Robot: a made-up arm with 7 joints.
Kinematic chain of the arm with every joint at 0, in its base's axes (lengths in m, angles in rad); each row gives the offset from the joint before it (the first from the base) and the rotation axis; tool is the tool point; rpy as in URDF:
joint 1: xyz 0 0 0 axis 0.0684 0.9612 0.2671
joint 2: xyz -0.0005 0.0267 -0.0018 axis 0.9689 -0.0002 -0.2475
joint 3: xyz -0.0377 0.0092 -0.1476 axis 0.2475 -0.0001 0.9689
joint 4: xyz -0.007 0 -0.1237 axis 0.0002 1 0
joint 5: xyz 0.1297 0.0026 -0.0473 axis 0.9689 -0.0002 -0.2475
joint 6: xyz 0.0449 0 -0.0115 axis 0.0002 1 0
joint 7: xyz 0.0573 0 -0.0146 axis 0.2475 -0.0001 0.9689
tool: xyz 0 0 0 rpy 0 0.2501 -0.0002
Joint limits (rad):
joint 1: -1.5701..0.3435
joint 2: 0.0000..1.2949
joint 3: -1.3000..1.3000
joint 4: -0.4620..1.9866
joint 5: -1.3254..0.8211
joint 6: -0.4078..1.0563
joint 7: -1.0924..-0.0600
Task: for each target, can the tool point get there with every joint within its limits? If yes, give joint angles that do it. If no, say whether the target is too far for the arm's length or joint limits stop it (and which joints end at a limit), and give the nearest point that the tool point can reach.
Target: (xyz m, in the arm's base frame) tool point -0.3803 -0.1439 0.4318
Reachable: no: too far | nearest point 0.0007 0.1991 0.2322 | short by 0.550 m
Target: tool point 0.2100 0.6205 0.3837
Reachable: no: too far | nearest point 0.1790 0.4364 0.2170 | short by 0.250 m
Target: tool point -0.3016 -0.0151 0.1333
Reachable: no: joint limits stop it (at a limit: joint 1, joint 2, joint 3, joint 4, joint 6) | nearest point -0.0693 0.2566 0.1568 | short by 0.358 m
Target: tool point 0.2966 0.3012 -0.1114
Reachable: yes | joints -0.8522 0.3596 1.0058 -0.0120 0.3498 0.7777 -0.8802
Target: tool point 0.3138 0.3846 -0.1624
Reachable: yes | joints -0.9952 1.1246 -0.7314 1.1650 -1.0329 0.8566 -0.6335
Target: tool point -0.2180 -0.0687 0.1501
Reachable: no: joint limits stop it (at a limit: joint 1, joint 2, joint 4, joint 6) | nearest point -0.0335 0.2260 0.2056 | short by 0.352 m
